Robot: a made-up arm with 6 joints. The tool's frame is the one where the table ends. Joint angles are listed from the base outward.
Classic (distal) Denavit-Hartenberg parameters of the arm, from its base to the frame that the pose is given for. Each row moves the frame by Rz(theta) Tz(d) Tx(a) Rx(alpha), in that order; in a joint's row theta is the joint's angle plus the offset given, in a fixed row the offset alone. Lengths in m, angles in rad.
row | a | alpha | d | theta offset
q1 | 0 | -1.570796 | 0.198 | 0
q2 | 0.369 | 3.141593 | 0 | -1.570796
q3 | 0 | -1.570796 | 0 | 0
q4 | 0 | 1.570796 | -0.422 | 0
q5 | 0 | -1.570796 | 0.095 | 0
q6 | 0 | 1.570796 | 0 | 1.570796
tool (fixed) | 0 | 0 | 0 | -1.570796
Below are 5 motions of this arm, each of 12 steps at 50 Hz.
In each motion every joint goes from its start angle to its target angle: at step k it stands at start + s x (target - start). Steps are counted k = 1, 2, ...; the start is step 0. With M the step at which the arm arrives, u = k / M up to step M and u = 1 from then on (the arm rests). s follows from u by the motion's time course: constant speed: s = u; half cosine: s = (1 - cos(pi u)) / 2; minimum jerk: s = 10 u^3 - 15 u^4 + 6 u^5.
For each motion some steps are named. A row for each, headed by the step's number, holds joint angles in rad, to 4 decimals.
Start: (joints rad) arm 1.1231 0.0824 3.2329 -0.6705 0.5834 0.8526
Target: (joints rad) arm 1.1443 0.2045 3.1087 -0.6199 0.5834 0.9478
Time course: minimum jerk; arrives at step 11
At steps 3, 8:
3: 1.1258 0.0981 3.2169 -0.6640 0.5834 0.8649
8: 1.1416 0.1888 3.1247 -0.6264 0.5834 0.9355

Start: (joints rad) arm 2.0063 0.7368 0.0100 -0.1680 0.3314 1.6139
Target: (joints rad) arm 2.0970 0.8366 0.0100 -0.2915 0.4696 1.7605
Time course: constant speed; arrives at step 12
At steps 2, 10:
2: 2.0214 0.7534 0.0100 -0.1886 0.3544 1.6383
10: 2.0819 0.8200 0.0100 -0.2709 0.4466 1.7361

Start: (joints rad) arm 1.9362 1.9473 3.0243 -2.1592 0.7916 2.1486
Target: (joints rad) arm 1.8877 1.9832 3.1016 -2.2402 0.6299 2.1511
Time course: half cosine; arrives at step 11
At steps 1, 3, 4, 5, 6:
1: 1.9352 1.9480 3.0259 -2.1608 0.7883 2.1487
3: 1.9278 1.9535 3.0376 -2.1732 0.7637 2.1490
4: 1.9220 1.9578 3.0469 -2.1829 0.7443 2.1493
5: 1.9154 1.9627 3.0574 -2.1939 0.7223 2.1497
6: 1.9085 1.9678 3.0685 -2.2055 0.6992 2.1500

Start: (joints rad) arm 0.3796 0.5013 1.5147 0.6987 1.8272 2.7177
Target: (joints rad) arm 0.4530 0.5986 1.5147 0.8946 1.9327 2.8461
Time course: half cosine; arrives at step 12
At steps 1, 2, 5, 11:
1: 0.3809 0.5030 1.5147 0.7020 1.8290 2.7199
2: 0.3845 0.5078 1.5147 0.7118 1.8343 2.7263
5: 0.4068 0.5374 1.5147 0.7713 1.8663 2.7653
11: 0.4517 0.5969 1.5147 0.8913 1.9309 2.8439

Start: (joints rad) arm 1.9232 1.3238 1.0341 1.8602 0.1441 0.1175
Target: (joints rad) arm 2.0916 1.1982 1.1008 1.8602 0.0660 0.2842
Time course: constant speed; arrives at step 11
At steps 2, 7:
2: 1.9538 1.3010 1.0462 1.8602 0.1299 0.1478
7: 2.0304 1.2439 1.0765 1.8602 0.0944 0.2236

